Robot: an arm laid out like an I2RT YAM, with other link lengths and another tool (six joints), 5 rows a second.
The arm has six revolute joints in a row. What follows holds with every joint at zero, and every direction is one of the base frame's.
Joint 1 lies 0.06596 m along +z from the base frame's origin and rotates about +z.
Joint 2 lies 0.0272 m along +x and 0.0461 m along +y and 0.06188 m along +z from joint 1 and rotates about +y.
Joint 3 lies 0.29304 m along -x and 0.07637 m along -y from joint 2 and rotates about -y.
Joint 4 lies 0.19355 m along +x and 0.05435 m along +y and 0.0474 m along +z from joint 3 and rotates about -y.
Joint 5 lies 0.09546 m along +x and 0.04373 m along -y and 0.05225 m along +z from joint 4 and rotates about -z.
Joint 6 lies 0.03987 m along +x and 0.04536 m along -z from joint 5 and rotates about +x.
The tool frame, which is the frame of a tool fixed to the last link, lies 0.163 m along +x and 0.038 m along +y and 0.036 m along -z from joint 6; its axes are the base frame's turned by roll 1.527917, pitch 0.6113 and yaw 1.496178 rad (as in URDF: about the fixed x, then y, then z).
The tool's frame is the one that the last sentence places.
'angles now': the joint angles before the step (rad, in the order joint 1, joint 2, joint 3, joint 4, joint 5, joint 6). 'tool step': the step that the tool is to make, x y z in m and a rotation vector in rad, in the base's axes. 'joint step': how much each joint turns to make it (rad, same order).
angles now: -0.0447 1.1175 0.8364 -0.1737 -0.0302 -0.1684
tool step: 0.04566 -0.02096 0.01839 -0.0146 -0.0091 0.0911
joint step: -0.1333 0.1980 0.1863 0.0081 -0.1957 -0.1118
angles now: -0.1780 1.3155 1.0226 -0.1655 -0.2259 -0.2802
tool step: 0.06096 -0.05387 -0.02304 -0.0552 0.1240 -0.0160
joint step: -0.0904 0.3185 0.3230 -0.1394 -0.0235 -0.1107
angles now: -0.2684 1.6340 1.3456 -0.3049 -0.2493 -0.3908
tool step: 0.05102 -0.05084 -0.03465 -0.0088 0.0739 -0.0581
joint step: -0.0596 0.2623 0.2465 -0.0585 0.0165 -0.0260
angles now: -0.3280 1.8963 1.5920 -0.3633 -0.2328 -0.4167
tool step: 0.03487 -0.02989 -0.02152 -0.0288 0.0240 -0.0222
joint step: -0.0199 0.1665 0.1824 -0.0348 0.0238 -0.0266
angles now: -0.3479 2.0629 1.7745 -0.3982 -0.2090 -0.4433
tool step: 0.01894 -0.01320 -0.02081 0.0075 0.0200 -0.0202
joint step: -0.0077 0.1033 0.0977 -0.0141 0.0095 0.0083
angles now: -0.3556 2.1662 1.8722 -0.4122 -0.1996 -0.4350
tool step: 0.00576 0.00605 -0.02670 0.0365 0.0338 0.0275
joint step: 0.0018 0.0656 0.0231 -0.0019 -0.0341 -0.0003
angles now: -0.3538 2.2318 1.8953 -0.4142 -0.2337 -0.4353
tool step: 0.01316 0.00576 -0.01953 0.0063 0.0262 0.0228
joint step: 0.0163 0.0795 0.0825 -0.0314 -0.0026 -0.0068
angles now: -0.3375 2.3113 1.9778 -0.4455 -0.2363 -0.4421
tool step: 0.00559 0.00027 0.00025 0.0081 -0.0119 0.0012
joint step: 0.0000 0.0145 0.0181 0.0068 -0.0089 0.0077
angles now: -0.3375 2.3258 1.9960 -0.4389 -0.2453 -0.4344
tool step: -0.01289 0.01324 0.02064 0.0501 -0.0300 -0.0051
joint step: -0.0015 -0.0896 -0.1078 0.0417 -0.0367 0.0456
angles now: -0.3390 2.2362 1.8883 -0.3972 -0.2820 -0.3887
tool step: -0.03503 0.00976 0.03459 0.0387 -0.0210 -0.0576
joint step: -0.0072 -0.1764 -0.1746 0.0238 0.0084 0.0687
